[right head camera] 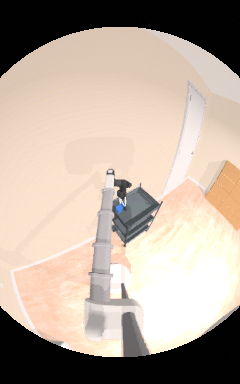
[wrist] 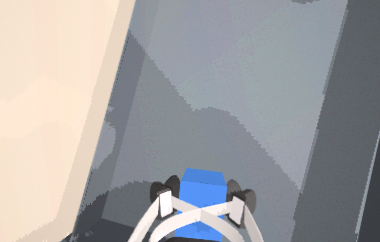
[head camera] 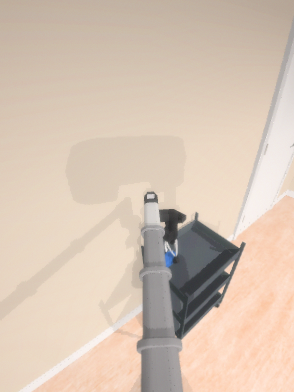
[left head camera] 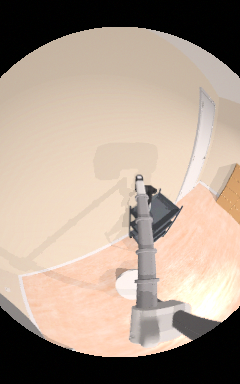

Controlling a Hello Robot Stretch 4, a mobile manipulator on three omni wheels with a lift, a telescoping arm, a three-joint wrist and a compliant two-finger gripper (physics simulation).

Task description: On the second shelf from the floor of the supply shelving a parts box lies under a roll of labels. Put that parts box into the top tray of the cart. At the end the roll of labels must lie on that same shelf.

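Where they show: gripper, fingertip midpoint: (right head camera: 121, 207) (wrist: 202, 191) (head camera: 170, 259); robot's base at its link origin: (right head camera: 114, 277) (left head camera: 132, 283).
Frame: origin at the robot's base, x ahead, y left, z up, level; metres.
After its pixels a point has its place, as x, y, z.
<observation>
My gripper (head camera: 171, 254) {0.683, -0.086, 0.694} (right head camera: 122, 205) {0.683, -0.086, 0.694} (wrist: 202, 191) {0.683, -0.086, 0.694} is shut on the blue parts box (head camera: 169, 259) {0.648, -0.075, 0.742} (right head camera: 119, 208) {0.636, -0.063, 0.740} (wrist: 201, 202) {0.686, -0.089, 0.746}. It points down and holds the box over the near, wall-side end of the cart's top tray (head camera: 202, 250) {0.773, -0.291, 0.635} (right head camera: 138, 204) {0.758, -0.265, 0.635} (wrist: 260, 75) {0.740, -0.238, 0.635}. The box looks upright and low, near the tray floor; whether it touches cannot be told. In the left head view the arm hides the box and fingertips, and part of the top tray (left head camera: 162, 210) {0.750, -0.301, 0.635} shows. The supply shelving and the roll of labels do not show in these views.
The dark cart has lower shelves under the top tray and upright corner posts. The beige wall (head camera: 90, 100) {0.704, 0.167, 1.477} (wrist: 40, 100) {0.843, -0.039, 0.757} runs close along the cart. A white door (head camera: 265, 165) {1.488, -1.032, 0.816} (right head camera: 186, 135) {1.498, -1.047, 1.263} stands beyond it. A brown panelled block (right head camera: 227, 195) {1.010, -2.428, 0.455} is at the far right. My telescoping arm (head camera: 157, 310) {0.260, 0.000, 1.117} reaches toward the wall.
</observation>
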